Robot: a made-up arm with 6 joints. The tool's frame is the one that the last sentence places.
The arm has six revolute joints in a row. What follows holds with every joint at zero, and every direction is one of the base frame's. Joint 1 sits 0.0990 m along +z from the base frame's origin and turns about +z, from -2.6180 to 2.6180 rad. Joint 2 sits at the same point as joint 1 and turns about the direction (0.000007, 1, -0.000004), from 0.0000 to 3.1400 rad. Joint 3 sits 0.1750 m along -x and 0.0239 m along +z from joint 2 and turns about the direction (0.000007, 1, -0.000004), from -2.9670 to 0.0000 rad. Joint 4 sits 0.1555 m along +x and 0.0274 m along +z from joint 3 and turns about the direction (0.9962, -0.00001, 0.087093), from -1.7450 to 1.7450 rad. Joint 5 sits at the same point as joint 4 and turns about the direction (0.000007, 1, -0.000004), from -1.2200 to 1.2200 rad. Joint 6 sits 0.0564 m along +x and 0.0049 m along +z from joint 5 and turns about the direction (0.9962, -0.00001, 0.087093), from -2.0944 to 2.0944 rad. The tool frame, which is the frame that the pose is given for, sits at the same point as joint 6; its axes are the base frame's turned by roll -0.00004, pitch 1.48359 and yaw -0.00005 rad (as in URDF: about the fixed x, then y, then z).
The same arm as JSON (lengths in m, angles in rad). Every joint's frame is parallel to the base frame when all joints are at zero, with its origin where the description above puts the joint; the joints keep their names.
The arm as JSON. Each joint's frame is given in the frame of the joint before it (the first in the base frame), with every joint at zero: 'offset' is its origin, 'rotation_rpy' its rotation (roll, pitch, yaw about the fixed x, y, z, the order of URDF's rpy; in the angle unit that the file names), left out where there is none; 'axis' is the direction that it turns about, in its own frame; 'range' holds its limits. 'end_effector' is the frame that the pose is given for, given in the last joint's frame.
{"length_unit": "m", "angle_unit": "rad", "chain": [
  {"id": "joint 1", "offset": [0.0, 0.0, 0.099], "axis": [0.0, 0.0, 1.0], "range": [-2.618, 2.618]},
  {"id": "joint 2", "offset": [0.0, 0.0, 0.0], "axis": [0.0, 1.0, 0.0], "range": [0.0, 3.14]},
  {"id": "joint 3", "offset": [-0.175, 0.0, 0.0239], "axis": [0.0, 1.0, 0.0], "range": [-2.967, 0.0]},
  {"id": "joint 4", "offset": [0.1555, 0.0, 0.0274], "axis": [0.9962, 0.0, 0.0871], "range": [-1.745, 1.745]},
  {"id": "joint 5", "offset": [0.0, 0.0, 0.0], "axis": [0.0, 1.0, 0.0], "range": [-1.22, 1.22]},
  {"id": "joint 6", "offset": [0.0564, 0.0, 0.0049], "axis": [0.9962, 0.0, 0.0871], "range": [-2.0944, 2.0944]}
], "end_effector": {"offset": [0.0, 0.0, 0.0], "rotation_rpy": [0.0, 1.4836, -0.0001]}}

